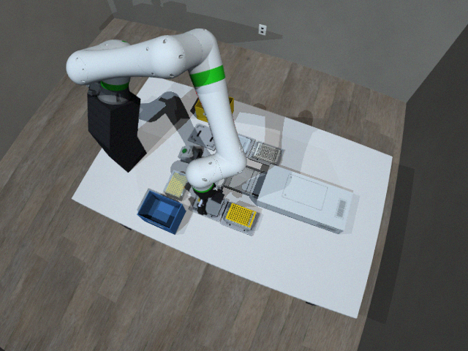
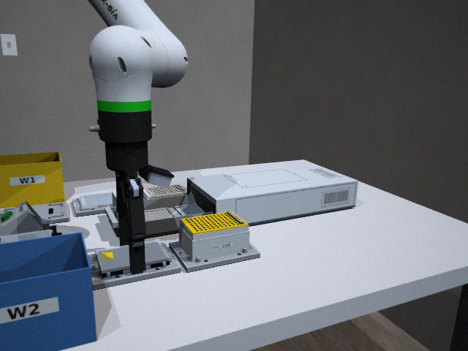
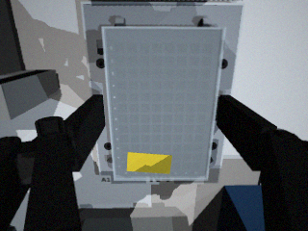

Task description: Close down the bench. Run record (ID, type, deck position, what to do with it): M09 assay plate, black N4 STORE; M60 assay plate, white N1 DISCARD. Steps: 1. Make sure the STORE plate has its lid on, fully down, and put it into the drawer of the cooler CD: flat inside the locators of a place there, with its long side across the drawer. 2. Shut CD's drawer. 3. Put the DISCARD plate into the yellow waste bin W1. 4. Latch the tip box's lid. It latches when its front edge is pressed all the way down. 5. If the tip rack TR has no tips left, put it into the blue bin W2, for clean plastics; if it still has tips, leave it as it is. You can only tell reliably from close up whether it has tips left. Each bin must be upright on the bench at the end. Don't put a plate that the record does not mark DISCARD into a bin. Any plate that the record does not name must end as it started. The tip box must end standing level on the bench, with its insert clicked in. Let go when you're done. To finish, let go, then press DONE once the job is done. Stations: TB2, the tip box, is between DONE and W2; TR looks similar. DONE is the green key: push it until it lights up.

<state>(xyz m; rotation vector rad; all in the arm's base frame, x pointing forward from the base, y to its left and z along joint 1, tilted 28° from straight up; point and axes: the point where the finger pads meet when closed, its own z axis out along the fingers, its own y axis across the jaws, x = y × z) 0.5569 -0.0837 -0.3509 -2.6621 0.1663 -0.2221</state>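
The black plate is 20 mm below my hand. From my hand the other things lie so: yellow insert: 180 mm behind, 40 mm to the left, 10 mm above; then blue bin W2: 190 mm behind, 120 mm to the right; then yellow-topped tip rack TR: 160 mm ahead, 30 mm to the right, 10 mm above.
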